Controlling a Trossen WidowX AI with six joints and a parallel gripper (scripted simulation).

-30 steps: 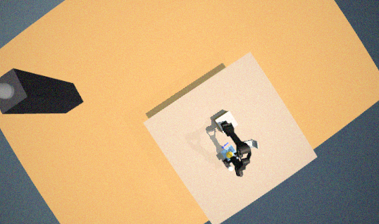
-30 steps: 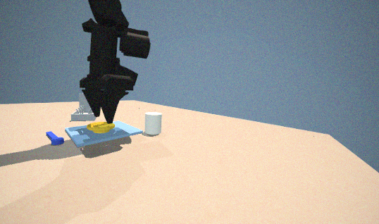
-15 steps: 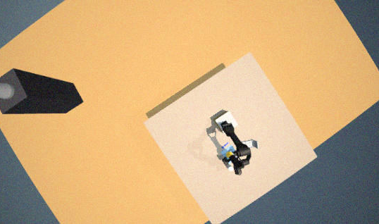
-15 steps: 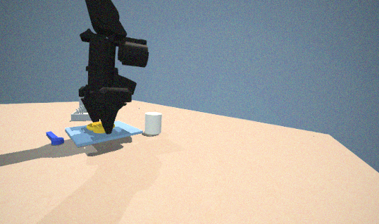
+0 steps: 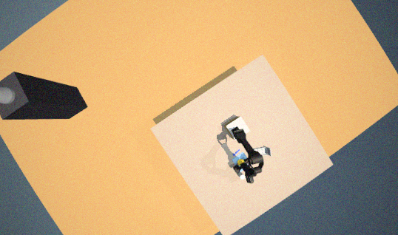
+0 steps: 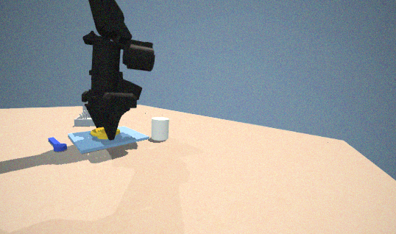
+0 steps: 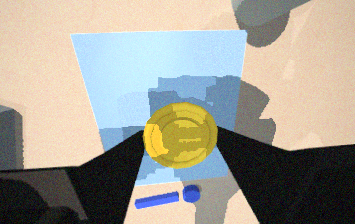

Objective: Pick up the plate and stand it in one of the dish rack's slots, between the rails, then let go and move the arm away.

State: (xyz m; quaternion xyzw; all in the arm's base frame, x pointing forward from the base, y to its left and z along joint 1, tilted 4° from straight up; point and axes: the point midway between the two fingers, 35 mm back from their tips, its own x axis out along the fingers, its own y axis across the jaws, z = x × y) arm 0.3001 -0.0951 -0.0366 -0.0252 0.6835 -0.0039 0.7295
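My gripper tip is now 10 mm short of the light blue mat and 10 mm to the right of it. The rest, counted from my gripper tip: blue spoon 100 mm behind; then white cup 110 mm ahead, 60 mm to the right, 20 mm above; then yellow plate 10 mm above.
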